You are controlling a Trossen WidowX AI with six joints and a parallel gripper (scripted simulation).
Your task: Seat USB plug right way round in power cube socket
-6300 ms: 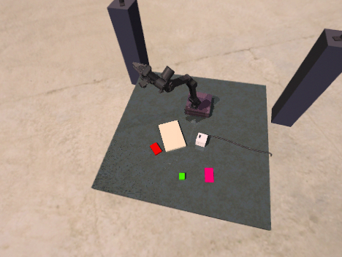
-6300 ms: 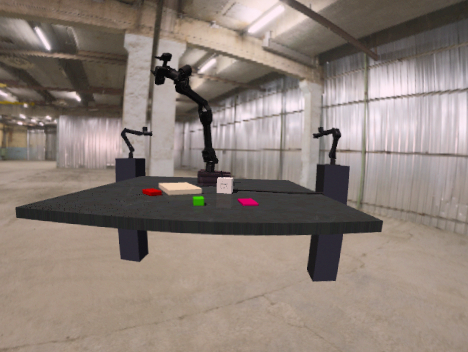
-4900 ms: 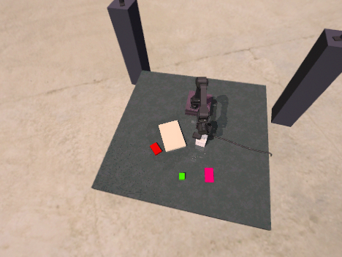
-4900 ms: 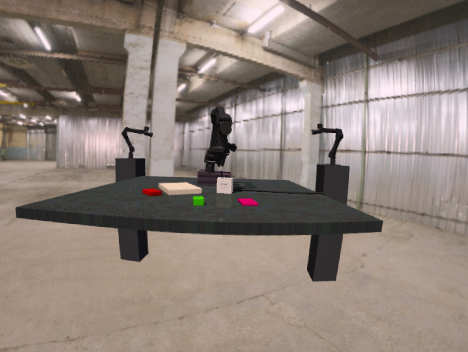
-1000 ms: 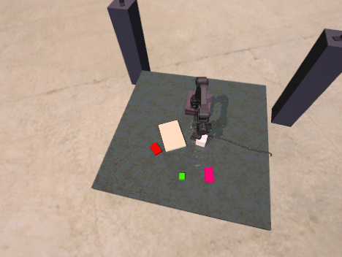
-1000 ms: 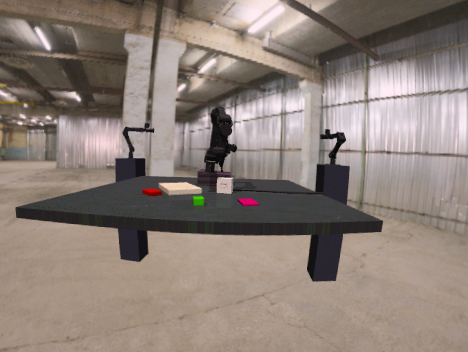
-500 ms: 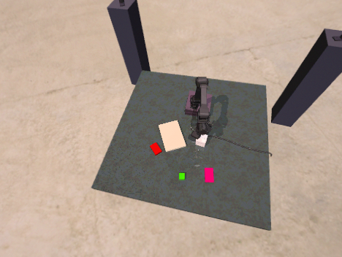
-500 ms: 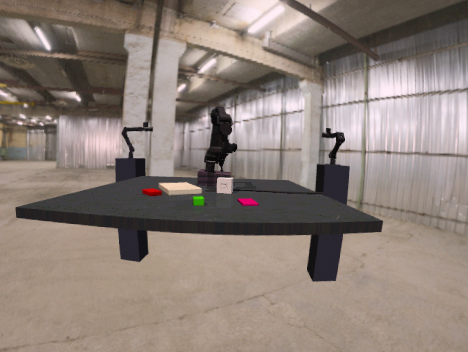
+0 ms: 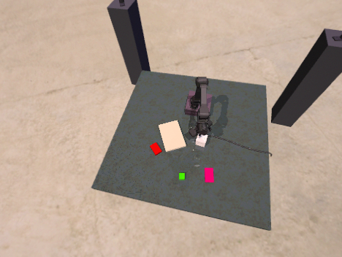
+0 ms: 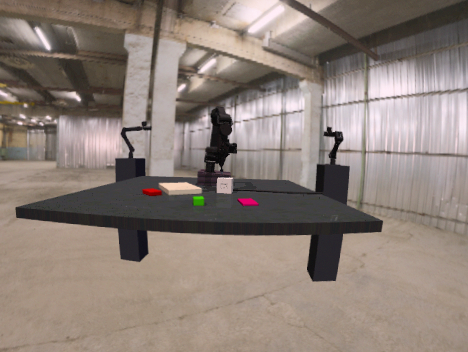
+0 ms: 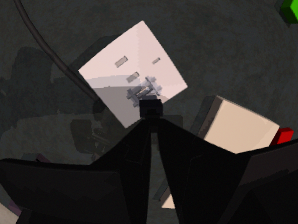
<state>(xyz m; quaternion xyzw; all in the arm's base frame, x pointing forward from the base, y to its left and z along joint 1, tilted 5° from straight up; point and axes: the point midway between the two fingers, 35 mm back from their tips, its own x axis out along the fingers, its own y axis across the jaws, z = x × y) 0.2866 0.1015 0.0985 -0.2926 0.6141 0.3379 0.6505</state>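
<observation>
The dark USB plug lies 2 cm below my gripper tip. Also, from my gripper tip: small green cube: 33 cm ahead, 5 cm to the right, 12 cm below; then beige flat slab: 2 cm ahead, 23 cm to the right, 12 cm below; then pink flat block: 26 cm ahead, 14 cm to the left, 13 cm below.
</observation>
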